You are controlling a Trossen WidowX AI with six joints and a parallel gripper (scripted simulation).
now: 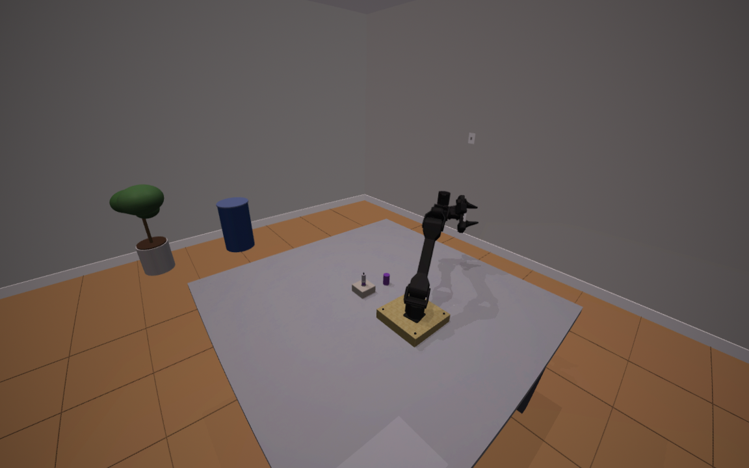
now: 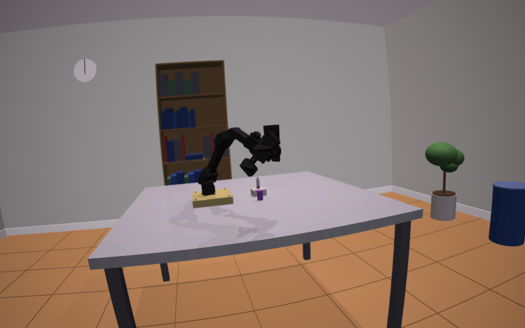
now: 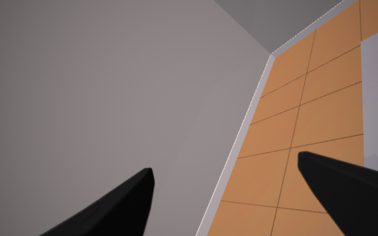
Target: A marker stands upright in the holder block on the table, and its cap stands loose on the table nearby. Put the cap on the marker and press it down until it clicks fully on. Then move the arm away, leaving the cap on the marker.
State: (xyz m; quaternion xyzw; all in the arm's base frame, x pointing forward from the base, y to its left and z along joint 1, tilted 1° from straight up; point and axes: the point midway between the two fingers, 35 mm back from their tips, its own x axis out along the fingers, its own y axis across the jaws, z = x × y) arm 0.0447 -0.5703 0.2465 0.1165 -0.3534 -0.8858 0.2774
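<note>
My gripper tip is 23 cm short of the purple cap, 45 cm to the right of it and 25 cm above it.
</note>
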